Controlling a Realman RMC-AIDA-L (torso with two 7-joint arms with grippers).
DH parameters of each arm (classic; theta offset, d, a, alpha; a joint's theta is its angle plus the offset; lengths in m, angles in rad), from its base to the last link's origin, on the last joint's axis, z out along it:
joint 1: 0 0.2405 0 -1.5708
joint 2: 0 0 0 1.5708
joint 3: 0 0.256 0 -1.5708
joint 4: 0 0 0 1.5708
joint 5: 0 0.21 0 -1.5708
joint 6: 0 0 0 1.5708
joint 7: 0 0.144 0 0
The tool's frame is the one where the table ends.
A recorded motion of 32 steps. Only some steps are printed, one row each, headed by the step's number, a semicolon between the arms.
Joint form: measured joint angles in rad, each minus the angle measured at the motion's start. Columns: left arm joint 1, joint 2, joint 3, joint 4, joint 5, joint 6, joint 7; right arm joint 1, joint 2, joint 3, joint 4, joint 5, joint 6, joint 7.
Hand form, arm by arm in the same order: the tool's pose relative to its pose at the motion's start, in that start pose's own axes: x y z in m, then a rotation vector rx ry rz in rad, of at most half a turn. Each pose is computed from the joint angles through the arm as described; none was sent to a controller.
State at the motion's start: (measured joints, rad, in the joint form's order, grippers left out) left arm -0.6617 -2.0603 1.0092 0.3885 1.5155 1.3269 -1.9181; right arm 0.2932 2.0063 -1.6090 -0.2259 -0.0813 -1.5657 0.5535
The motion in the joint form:
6: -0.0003 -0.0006 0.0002 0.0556 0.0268 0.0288 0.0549; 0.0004 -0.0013 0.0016 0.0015 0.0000 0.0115 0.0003
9: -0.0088 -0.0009 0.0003 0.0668 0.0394 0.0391 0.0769; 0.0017 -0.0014 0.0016 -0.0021 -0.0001 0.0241 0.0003
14: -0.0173 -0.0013 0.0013 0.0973 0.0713 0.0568 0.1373; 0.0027 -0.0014 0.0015 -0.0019 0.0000 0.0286 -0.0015
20: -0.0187 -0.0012 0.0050 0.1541 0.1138 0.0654 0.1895; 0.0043 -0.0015 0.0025 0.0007 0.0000 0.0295 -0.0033
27: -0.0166 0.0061 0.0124 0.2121 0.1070 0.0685 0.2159; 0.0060 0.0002 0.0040 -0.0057 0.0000 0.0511 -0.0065
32: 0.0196 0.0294 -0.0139 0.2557 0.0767 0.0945 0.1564; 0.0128 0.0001 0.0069 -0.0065 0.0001 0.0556 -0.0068
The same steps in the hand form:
6: 0.0072 0.0080 0.0008 -0.0260 -0.0229 0.1150; 0.0012 -0.0017 -0.0002 0.0077 0.0103 -0.0012
9: 0.0095 0.0115 0.0032 -0.0383 -0.0377 0.1569; 0.0021 -0.0023 0.0010 0.0113 0.0173 -0.0016
14: 0.0127 0.0168 0.0057 -0.0546 -0.0686 0.2602; 0.0027 -0.0026 0.0014 0.0129 0.0208 -0.0034
20: 0.0185 0.0214 0.0063 -0.0567 -0.1014 0.3787; 0.0029 -0.0029 0.0015 0.0142 0.0224 -0.0053
27: 0.0314 0.0279 0.0044 -0.0612 -0.0906 0.4643; 0.0048 -0.0037 0.0036 0.0222 0.0333 -0.0077
32: 0.0435 0.0276 -0.0159 -0.0496 -0.0361 0.4232; 0.0046 -0.0040 0.0066 0.0210 0.0312 -0.0089

